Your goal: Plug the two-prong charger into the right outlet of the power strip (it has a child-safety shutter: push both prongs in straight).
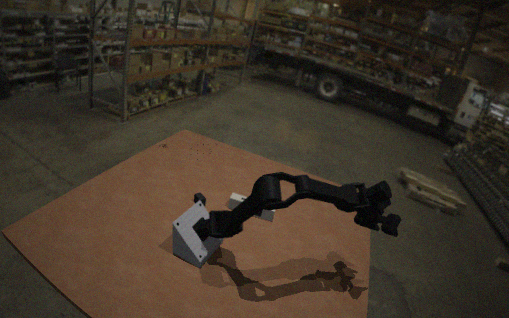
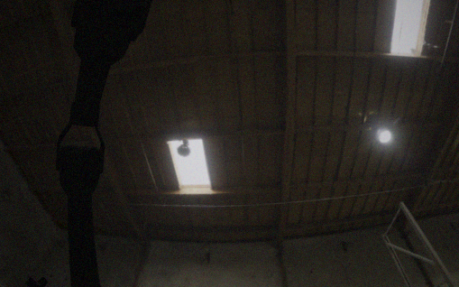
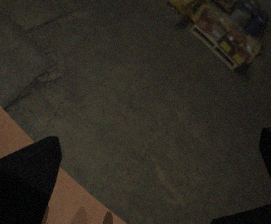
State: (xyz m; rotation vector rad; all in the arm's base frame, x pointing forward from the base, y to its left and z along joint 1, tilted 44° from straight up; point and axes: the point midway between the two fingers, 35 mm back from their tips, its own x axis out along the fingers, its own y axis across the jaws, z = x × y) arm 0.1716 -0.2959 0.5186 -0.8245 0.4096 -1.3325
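Now: the two-prong charger 760 mm to the left of my gripper tip, 220 mm below it and 40 mm ahead of it.
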